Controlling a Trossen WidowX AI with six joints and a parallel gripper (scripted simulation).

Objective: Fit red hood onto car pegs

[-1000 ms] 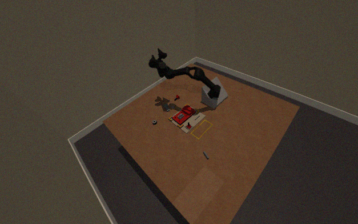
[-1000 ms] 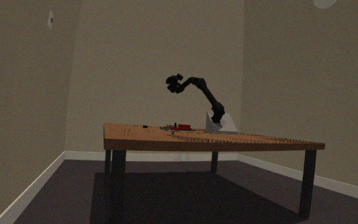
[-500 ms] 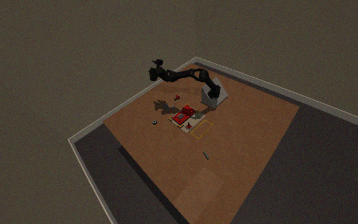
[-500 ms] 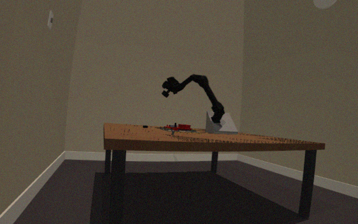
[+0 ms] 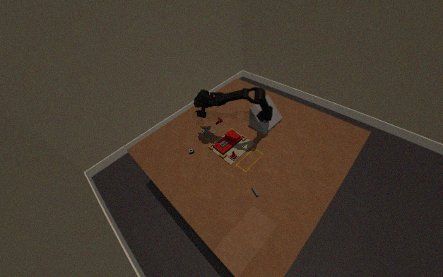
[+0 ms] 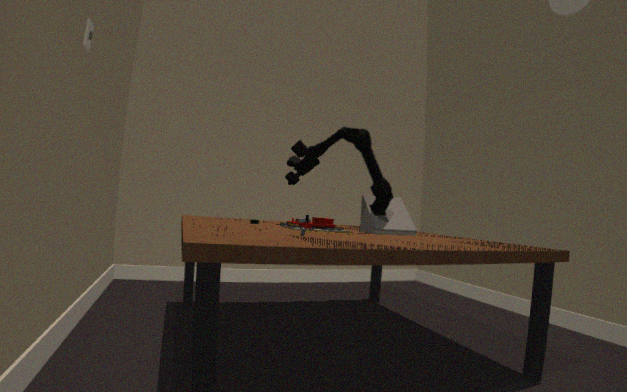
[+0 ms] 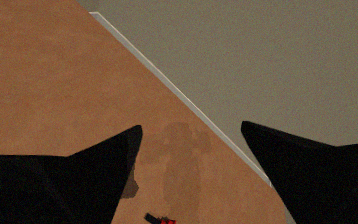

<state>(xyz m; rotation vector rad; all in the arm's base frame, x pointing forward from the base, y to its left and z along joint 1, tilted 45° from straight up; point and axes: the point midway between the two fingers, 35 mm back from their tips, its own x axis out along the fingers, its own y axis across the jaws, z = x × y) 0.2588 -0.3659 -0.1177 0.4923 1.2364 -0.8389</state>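
The red hood lies 280 mm to the left of my gripper tip, 190 mm below it and 50 mm behind it. Round my gripper tip: grey engine block: 270 mm to the left, 210 mm below, 50 mm ahead; then grey jig: 290 mm to the left, 220 mm below, 10 mm ahead.
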